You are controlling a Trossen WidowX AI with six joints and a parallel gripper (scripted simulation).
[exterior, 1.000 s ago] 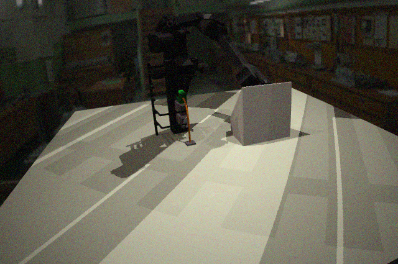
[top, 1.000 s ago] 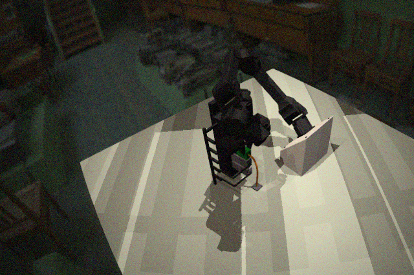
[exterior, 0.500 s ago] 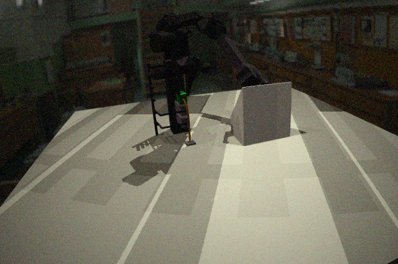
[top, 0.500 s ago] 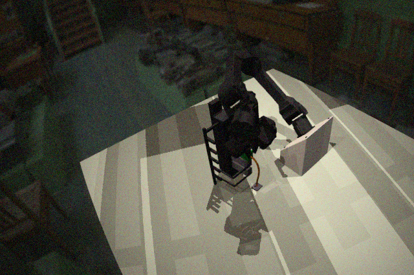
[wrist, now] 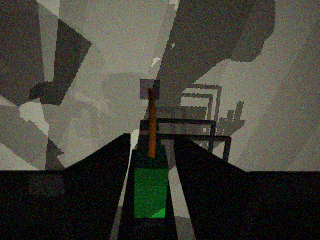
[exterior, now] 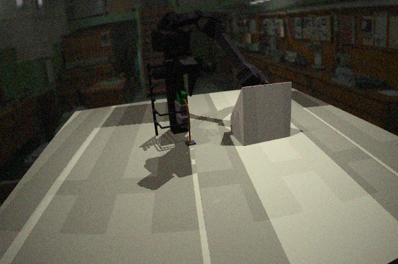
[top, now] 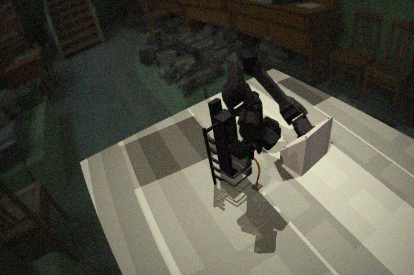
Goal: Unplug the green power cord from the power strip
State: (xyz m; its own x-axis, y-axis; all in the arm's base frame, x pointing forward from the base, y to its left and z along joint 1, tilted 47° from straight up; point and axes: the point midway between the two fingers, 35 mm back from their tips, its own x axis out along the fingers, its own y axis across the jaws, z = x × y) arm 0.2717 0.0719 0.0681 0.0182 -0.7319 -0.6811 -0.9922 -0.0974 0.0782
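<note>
My gripper tip is now 60 mm to the left of the green plug and 10 mm short of it.
</note>
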